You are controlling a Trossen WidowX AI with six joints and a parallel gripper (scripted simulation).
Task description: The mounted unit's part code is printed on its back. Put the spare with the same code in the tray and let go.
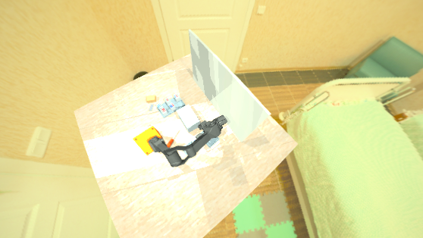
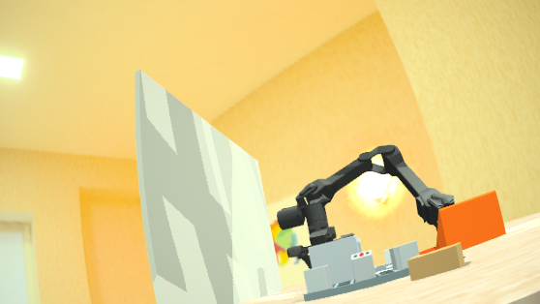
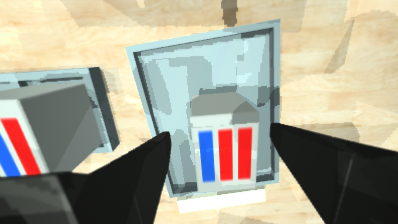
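My gripper tip is now 11 cm past the striped spare, 2 cm to the right of it and 2 cm below it. From my gripper tip the other things lie so: tan block 55 cm to the left, 17 cm behind, 1 cm below; then grey mounted unit 20 cm to the left, 4 cm behind, 3 cm above.
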